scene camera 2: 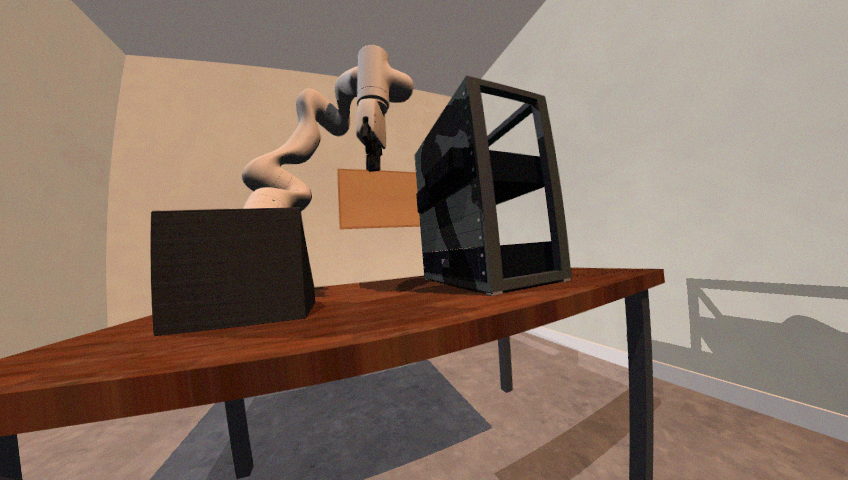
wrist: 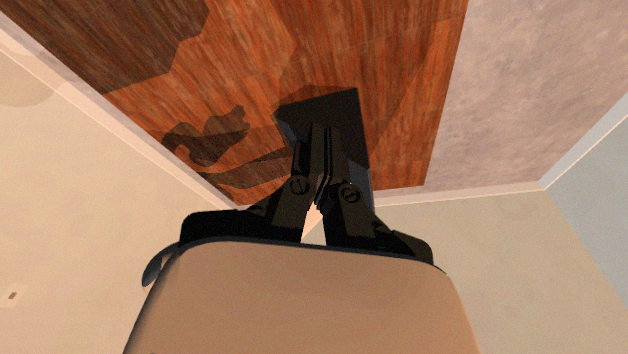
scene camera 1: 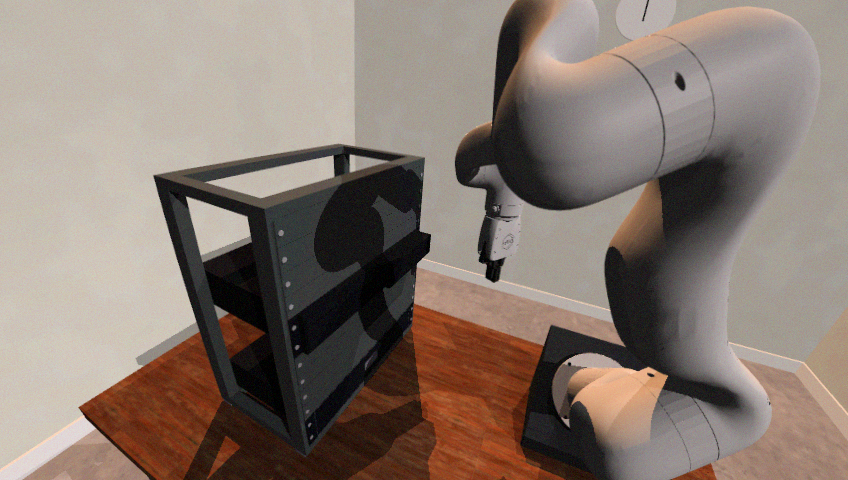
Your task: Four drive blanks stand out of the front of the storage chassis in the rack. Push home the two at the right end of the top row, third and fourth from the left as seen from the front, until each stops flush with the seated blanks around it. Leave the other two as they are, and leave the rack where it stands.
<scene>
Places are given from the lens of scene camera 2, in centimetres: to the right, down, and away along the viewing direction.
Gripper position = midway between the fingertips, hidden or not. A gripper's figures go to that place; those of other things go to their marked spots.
my gripper [scene camera 2: 373,170]: -13, -18, 55
rack [scene camera 2: 460,181]: 10, -16, 60
</scene>
